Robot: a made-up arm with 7 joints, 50 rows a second.
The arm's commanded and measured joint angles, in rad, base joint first. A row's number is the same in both.
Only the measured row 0 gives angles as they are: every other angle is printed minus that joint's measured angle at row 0.
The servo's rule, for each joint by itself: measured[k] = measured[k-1] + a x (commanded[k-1-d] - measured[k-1]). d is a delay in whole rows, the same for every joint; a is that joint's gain. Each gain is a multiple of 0.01, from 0.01 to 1. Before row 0 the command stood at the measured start. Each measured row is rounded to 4 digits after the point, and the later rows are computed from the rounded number. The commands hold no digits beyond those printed.
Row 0, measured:
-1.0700, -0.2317, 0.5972, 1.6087, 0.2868, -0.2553, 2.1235
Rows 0 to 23, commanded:
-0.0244, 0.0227, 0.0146, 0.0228, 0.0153, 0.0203, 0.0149
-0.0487, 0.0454, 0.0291, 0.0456, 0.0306, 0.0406, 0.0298
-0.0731, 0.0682, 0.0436, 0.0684, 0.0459, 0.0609, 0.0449
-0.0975, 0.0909, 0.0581, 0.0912, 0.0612, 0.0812, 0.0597
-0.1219, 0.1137, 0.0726, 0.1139, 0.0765, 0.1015, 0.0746
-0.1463, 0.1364, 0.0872, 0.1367, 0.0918, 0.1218, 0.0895
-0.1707, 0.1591, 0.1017, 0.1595, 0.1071, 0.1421, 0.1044
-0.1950, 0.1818, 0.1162, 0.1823, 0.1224, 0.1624, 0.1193
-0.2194, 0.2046, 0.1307, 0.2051, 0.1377, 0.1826, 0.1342
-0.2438, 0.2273, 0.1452, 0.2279, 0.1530, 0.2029, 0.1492
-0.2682, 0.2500, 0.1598, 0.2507, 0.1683, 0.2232, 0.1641
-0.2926, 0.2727, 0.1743, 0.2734, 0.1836, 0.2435, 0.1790
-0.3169, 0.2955, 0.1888, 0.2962, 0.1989, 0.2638, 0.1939
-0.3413, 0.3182, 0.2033, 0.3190, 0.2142, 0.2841, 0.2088
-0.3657, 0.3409, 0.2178, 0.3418, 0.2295, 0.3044, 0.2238
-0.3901, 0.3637, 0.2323, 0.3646, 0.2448, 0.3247, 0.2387
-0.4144, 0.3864, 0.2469, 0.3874, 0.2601, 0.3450, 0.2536
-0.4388, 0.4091, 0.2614, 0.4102, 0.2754, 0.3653, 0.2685
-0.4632, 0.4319, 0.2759, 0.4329, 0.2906, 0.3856, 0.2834
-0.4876, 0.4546, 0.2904, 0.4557, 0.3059, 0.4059, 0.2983
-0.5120, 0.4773, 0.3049, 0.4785, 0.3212, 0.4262, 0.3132
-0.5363, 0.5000, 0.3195, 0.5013, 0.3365, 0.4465, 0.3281
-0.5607, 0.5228, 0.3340, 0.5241, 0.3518, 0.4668, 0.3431
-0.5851, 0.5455, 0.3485, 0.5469, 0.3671, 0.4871, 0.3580
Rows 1 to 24, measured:
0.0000, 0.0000, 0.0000, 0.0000, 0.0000, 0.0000, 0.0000
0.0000, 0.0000, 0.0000, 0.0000, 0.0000, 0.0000, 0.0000
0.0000, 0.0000, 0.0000, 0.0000, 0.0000, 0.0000, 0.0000
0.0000, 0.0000, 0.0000, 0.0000, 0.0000, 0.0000, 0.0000
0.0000, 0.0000, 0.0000, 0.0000, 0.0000, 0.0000, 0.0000
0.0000, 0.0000, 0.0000, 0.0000, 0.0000, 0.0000, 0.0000
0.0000, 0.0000, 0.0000, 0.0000, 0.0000, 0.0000, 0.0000
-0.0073, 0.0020, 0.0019, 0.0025, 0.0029, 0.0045, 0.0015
-0.0197, 0.0059, 0.0054, 0.0072, 0.0082, 0.0124, 0.0043
-0.0357, 0.0115, 0.0104, 0.0139, 0.0154, 0.0231, 0.0084
-0.0542, 0.0186, 0.0166, 0.0224, 0.0241, 0.0359, 0.0135
-0.0745, 0.0272, 0.0239, 0.0325, 0.0341, 0.0503, 0.0196
-0.0960, 0.0370, 0.0321, 0.0440, 0.0451, 0.0660, 0.0266
-0.1184, 0.0480, 0.0411, 0.0567, 0.0569, 0.0827, 0.0344
-0.1414, 0.0600, 0.0509, 0.0705, 0.0693, 0.1002, 0.0429
-0.1648, 0.0730, 0.0613, 0.0853, 0.0823, 0.1183, 0.0520
-0.1885, 0.0869, 0.0722, 0.1010, 0.0957, 0.1369, 0.0617
-0.2124, 0.1016, 0.0836, 0.1175, 0.1095, 0.1559, 0.0719
-0.2365, 0.1170, 0.0954, 0.1346, 0.1236, 0.1752, 0.0826
-0.2606, 0.1331, 0.1075, 0.1524, 0.1379, 0.1947, 0.0937
-0.2848, 0.1498, 0.1200, 0.1707, 0.1524, 0.2144, 0.1052
-0.3091, 0.1670, 0.1327, 0.1895, 0.1670, 0.2342, 0.1171
-0.3334, 0.1847, 0.1456, 0.2088, 0.1818, 0.2541, 0.1293
-0.3577, 0.2029, 0.1588, 0.2284, 0.1967, 0.2741, 0.1417
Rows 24 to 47, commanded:
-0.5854, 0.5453, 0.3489, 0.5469, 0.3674, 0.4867, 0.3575
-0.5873, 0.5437, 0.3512, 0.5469, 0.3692, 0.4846, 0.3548
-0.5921, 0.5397, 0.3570, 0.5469, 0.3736, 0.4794, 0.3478
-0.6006, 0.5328, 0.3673, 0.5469, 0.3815, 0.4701, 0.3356
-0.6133, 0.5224, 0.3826, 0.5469, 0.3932, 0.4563, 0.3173
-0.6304, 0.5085, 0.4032, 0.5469, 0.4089, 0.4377, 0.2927
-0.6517, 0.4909, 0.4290, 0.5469, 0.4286, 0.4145, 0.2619
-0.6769, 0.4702, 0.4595, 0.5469, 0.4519, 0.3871, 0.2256
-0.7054, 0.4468, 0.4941, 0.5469, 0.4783, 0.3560, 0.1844
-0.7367, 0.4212, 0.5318, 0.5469, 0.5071, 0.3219, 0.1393
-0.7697, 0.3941, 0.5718, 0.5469, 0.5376, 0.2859, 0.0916
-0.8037, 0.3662, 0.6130, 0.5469, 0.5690, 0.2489, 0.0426
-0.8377, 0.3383, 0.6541, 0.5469, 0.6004, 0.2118, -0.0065
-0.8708, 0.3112, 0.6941, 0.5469, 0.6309, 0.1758, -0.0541
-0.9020, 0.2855, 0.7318, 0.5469, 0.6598, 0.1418, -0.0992
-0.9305, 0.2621, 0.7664, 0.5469, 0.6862, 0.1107, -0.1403
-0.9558, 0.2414, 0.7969, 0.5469, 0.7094, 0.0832, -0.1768
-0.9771, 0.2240, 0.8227, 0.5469, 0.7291, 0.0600, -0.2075
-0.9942, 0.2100, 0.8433, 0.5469, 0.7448, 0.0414, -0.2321
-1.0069, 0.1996, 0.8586, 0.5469, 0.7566, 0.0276, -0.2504
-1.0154, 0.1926, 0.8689, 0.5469, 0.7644, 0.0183, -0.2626
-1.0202, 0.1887, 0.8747, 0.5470, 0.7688, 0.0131, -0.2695
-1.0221, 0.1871, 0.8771, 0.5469, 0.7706, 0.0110, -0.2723
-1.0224, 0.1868, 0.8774, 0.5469, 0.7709, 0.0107, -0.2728
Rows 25 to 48, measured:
-0.3820, 0.2215, 0.1721, 0.2484, 0.2117, 0.2942, 0.1544
-0.4064, 0.2404, 0.1856, 0.2687, 0.2267, 0.3143, 0.1673
-0.4308, 0.2597, 0.1992, 0.2893, 0.2417, 0.3345, 0.1804
-0.4552, 0.2793, 0.2129, 0.3101, 0.2568, 0.3547, 0.1937
-0.4795, 0.2992, 0.2268, 0.3311, 0.2719, 0.3749, 0.2071
-0.5039, 0.3193, 0.2407, 0.3523, 0.2871, 0.3951, 0.2207
-0.5283, 0.3397, 0.2547, 0.3737, 0.3023, 0.4153, 0.2344
-0.5454, 0.3582, 0.2669, 0.3928, 0.3147, 0.4310, 0.2467
-0.5580, 0.3749, 0.2779, 0.4098, 0.3251, 0.4428, 0.2575
-0.5682, 0.3897, 0.2882, 0.4249, 0.3343, 0.4509, 0.2665
-0.5779, 0.4026, 0.2985, 0.4383, 0.3433, 0.4551, 0.2734
-0.5885, 0.4134, 0.3094, 0.4502, 0.3528, 0.4554, 0.2778
-0.6011, 0.4220, 0.3216, 0.4608, 0.3635, 0.4515, 0.2793
-0.6163, 0.4282, 0.3356, 0.4703, 0.3759, 0.4434, 0.2776
-0.6345, 0.4320, 0.3517, 0.4787, 0.3903, 0.4310, 0.2724
-0.6558, 0.4333, 0.3702, 0.4862, 0.4070, 0.4145, 0.2636
-0.6801, 0.4322, 0.3912, 0.4929, 0.4260, 0.3941, 0.2512
-0.7070, 0.4288, 0.4147, 0.4988, 0.4472, 0.3703, 0.2352
-0.7360, 0.4232, 0.4405, 0.5041, 0.4703, 0.3436, 0.2159
-0.7665, 0.4156, 0.4683, 0.5088, 0.4950, 0.3146, 0.1937
-0.7978, 0.4062, 0.4977, 0.5130, 0.5208, 0.2841, 0.1689
-0.8291, 0.3953, 0.5281, 0.5167, 0.5472, 0.2528, 0.1421
-0.8595, 0.3833, 0.5591, 0.5200, 0.5736, 0.2215, 0.1139
-0.8884, 0.3705, 0.5900, 0.5230, 0.5994, 0.1911, 0.0848

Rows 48 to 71, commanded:
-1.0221, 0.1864, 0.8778, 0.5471, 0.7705, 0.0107, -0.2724
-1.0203, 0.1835, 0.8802, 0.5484, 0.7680, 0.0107, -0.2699
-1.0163, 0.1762, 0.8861, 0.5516, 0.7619, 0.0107, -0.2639
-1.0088, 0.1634, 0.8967, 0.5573, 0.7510, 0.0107, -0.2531
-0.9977, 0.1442, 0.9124, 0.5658, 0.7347, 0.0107, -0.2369
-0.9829, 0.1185, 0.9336, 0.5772, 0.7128, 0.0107, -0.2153
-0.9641, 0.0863, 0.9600, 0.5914, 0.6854, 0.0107, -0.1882
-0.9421, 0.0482, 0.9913, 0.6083, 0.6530, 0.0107, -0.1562
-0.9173, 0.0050, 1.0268, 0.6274, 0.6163, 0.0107, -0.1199
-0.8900, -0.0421, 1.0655, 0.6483, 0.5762, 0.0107, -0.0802
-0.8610, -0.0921, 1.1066, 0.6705, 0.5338, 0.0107, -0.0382
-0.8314, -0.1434, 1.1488, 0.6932, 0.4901, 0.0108, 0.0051
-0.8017, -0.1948, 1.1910, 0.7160, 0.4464, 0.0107, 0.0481
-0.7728, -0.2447, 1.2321, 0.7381, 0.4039, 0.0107, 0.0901
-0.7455, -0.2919, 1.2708, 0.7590, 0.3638, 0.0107, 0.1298
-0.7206, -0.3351, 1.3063, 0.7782, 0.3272, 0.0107, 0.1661
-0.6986, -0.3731, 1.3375, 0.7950, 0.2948, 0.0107, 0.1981
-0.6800, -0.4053, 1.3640, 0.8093, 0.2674, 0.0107, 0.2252
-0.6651, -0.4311, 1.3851, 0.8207, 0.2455, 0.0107, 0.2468
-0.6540, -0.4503, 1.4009, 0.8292, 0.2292, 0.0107, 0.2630
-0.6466, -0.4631, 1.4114, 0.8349, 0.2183, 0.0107, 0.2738
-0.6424, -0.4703, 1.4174, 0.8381, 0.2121, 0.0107, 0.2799
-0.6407, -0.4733, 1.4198, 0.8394, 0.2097, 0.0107, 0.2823
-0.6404, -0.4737, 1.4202, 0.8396, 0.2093, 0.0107, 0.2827
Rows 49 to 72, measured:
-0.9150, 0.3573, 0.6203, 0.5256, 0.6240, 0.1623, 0.0556
-0.9388, 0.3440, 0.6493, 0.5279, 0.6470, 0.1357, 0.0268
-0.9592, 0.3310, 0.6765, 0.5300, 0.6678, 0.1119, -0.0009
-0.9761, 0.3185, 0.7015, 0.5319, 0.6862, 0.0913, -0.0271
-0.9893, 0.3068, 0.7240, 0.5336, 0.7019, 0.0741, -0.0513
-0.9991, 0.2960, 0.7439, 0.5351, 0.7150, 0.0602, -0.0734
-1.0061, 0.2862, 0.7613, 0.5364, 0.7256, 0.0493, -0.0933
-1.0109, 0.2772, 0.7764, 0.5376, 0.7341, 0.0408, -0.1112
-1.0137, 0.2688, 0.7899, 0.5388, 0.7405, 0.0342, -0.1271
-1.0145, 0.2605, 0.8024, 0.5402, 0.7446, 0.0290, -0.1408
-1.0128, 0.2518, 0.8147, 0.5421, 0.7458, 0.0250, -0.1520
-1.0083, 0.2421, 0.8274, 0.5447, 0.7437, 0.0219, -0.1605
-1.0007, 0.2310, 0.8412, 0.5483, 0.7378, 0.0194, -0.1660
-0.9897, 0.2180, 0.8566, 0.5530, 0.7278, 0.0175, -0.1682
-0.9754, 0.2027, 0.8741, 0.5591, 0.7136, 0.0160, -0.1670
-0.9580, 0.1849, 0.8940, 0.5666, 0.6951, 0.0148, -0.1623
-0.9376, 0.1645, 0.9163, 0.5756, 0.6725, 0.0139, -0.1541
-0.9146, 0.1414, 0.9410, 0.5860, 0.6461, 0.0132, -0.1425
-0.8896, 0.1158, 0.9680, 0.5978, 0.6165, 0.0127, -0.1277
-0.8632, 0.0878, 0.9970, 0.6108, 0.5842, 0.0123, -0.1101
-0.8361, 0.0579, 1.0276, 0.6248, 0.5499, 0.0119, -0.0901
-0.8089, 0.0264, 1.0592, 0.6396, 0.5145, 0.0116, -0.0681
-0.7824, -0.0061, 1.0913, 0.6548, 0.4789, 0.0114, -0.0447
-0.7573, -0.0391, 1.1233, 0.6702, 0.4439, 0.0112, -0.0204

